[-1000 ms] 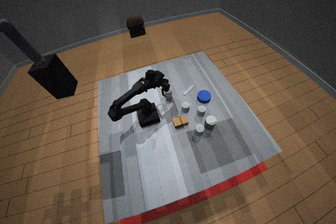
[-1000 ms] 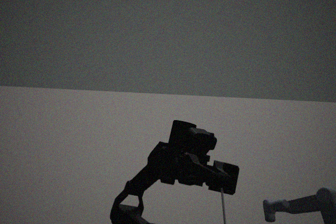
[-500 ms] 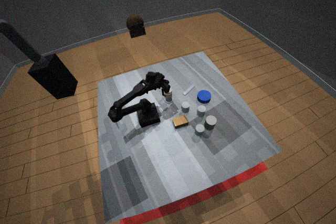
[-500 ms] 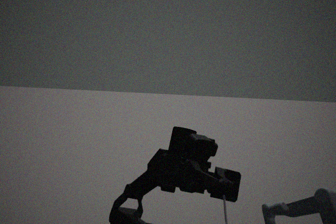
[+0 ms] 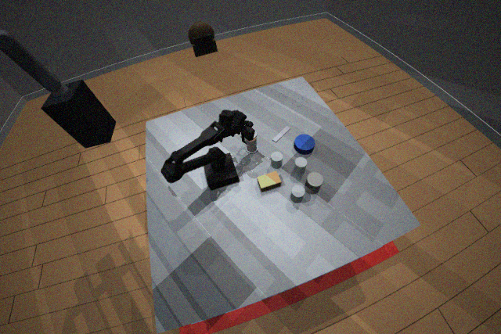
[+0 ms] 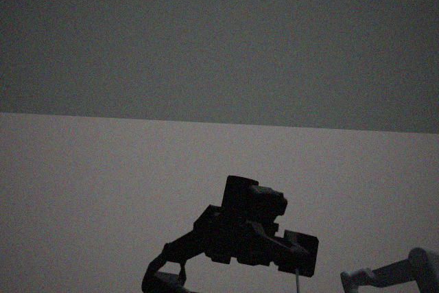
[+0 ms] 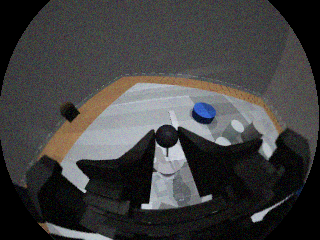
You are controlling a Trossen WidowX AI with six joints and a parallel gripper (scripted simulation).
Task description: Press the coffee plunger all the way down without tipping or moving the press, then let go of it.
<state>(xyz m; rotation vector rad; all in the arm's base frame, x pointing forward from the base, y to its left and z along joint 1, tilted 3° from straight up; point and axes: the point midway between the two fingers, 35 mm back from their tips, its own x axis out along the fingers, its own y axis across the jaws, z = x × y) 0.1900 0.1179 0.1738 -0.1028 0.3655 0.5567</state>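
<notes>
Now: the coffee press 2 cm behind my gripper tip and 11 cm below it. Round my gripper tip: tan box: 3 cm ahead, 26 cm to the right, 19 cm below; blue round lid: 29 cm ahead, 8 cm to the right, 19 cm below.
</notes>
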